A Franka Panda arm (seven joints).
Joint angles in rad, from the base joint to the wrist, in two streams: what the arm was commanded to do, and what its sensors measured. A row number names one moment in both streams.
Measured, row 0: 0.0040, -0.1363, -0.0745, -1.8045, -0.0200, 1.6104, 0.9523
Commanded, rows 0 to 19: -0.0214, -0.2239, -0.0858, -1.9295, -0.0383, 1.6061, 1.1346; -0.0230, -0.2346, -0.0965, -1.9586, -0.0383, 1.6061, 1.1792; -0.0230, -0.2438, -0.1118, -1.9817, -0.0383, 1.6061, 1.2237; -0.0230, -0.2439, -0.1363, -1.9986, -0.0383, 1.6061, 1.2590; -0.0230, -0.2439, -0.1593, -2.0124, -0.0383, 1.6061, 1.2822; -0.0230, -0.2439, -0.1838, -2.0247, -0.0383, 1.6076, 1.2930; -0.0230, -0.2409, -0.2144, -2.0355, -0.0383, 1.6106, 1.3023; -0.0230, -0.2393, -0.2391, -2.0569, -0.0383, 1.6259, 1.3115; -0.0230, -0.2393, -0.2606, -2.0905, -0.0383, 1.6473, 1.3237; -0.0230, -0.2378, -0.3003, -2.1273, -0.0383, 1.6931, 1.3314; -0.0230, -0.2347, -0.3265, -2.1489, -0.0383, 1.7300, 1.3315; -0.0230, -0.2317, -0.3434, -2.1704, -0.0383, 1.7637, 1.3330; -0.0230, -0.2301, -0.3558, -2.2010, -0.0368, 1.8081, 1.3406; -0.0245, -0.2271, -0.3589, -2.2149, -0.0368, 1.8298, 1.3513; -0.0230, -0.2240, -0.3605, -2.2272, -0.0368, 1.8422, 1.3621; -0.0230, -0.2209, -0.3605, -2.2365, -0.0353, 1.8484, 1.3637; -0.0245, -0.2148, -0.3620, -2.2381, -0.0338, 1.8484, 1.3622; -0.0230, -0.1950, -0.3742, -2.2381, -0.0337, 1.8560, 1.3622; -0.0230, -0.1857, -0.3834, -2.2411, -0.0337, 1.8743, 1.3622; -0.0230, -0.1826, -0.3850, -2.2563, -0.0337, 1.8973, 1.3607
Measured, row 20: -0.0273, -0.2048, -0.3709, -2.2359, -0.0247, 1.8418, 1.3385
